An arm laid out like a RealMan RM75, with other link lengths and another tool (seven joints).
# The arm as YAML. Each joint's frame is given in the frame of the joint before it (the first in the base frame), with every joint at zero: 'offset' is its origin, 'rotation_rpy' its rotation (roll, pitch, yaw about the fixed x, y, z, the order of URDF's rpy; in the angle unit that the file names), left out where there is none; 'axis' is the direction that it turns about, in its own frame. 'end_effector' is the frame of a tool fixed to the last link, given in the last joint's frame.
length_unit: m
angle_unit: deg
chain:
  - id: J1
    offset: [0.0, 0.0, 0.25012]
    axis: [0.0, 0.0, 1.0]
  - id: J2
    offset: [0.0, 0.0, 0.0]
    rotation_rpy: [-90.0, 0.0, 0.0]
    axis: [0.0, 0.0, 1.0]
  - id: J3
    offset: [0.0, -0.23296, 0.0]
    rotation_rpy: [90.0, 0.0, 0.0]
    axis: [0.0, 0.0, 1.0]
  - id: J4
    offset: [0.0, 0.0, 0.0]
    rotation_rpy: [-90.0, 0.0, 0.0]
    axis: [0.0, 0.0, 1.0]
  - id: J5
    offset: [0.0, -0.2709, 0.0]
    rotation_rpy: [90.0, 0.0, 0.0]
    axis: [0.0, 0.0, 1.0]
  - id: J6
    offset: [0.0, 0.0, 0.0]
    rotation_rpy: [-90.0, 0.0, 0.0]
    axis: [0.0, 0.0, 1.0]
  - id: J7
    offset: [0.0, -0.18, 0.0]
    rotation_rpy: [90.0, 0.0, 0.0]
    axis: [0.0, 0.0, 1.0]
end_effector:
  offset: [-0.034, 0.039, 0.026]
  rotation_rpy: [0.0, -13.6, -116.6]
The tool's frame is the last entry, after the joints.
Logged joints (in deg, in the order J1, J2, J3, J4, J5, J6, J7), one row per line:
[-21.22 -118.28 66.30 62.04 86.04 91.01 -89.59]
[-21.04 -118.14 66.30 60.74 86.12 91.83 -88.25]
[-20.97 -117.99 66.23 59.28 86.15 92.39 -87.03]
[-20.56 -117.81 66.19 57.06 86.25 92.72 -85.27]
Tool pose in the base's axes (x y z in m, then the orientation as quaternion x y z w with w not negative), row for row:
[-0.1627 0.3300 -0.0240 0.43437 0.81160 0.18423 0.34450]
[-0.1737 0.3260 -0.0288 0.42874 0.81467 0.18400 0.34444]
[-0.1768 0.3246 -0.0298 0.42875 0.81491 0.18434 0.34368]
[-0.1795 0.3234 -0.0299 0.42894 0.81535 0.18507 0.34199]
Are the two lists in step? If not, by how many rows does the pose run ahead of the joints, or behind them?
The pose runs 2 rows ahead of the joints: the pose in row i belongs to the joints in row i + 2.
